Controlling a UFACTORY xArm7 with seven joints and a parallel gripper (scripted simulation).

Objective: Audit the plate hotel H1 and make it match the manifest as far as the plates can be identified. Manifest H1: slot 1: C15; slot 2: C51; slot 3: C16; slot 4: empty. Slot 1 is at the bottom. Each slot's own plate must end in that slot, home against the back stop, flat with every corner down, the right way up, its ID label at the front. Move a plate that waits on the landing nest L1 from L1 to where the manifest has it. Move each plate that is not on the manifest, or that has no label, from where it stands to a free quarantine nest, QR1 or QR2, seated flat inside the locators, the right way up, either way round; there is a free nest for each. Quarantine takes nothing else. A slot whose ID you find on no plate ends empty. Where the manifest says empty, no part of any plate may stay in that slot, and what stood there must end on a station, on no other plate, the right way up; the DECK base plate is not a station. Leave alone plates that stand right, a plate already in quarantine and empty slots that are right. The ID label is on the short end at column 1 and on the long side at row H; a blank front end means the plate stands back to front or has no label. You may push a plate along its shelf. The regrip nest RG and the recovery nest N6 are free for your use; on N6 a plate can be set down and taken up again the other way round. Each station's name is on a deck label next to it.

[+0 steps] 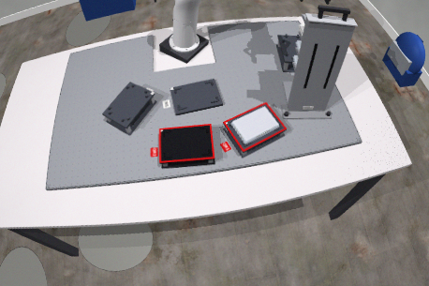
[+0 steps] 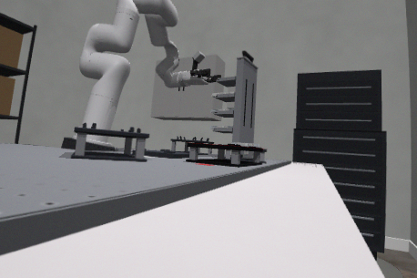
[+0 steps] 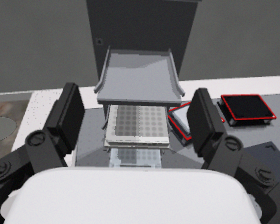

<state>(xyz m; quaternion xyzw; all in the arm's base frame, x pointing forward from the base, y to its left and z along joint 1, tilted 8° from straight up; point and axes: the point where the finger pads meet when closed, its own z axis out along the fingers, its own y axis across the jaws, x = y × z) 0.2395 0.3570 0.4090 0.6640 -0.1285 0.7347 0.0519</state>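
My gripper is now 90 mm short of the plate labelled C16, 30 mm to the left of it and 100 mm above it. From my hand the other things lie so: RG label 190 mm behind, 40 mm to the left, 360 mm below; then H1 label 60 mm ahead, 80 mm to the left, 360 mm below; then white plate 210 mm ahead, 260 mm to the right, 320 mm below.
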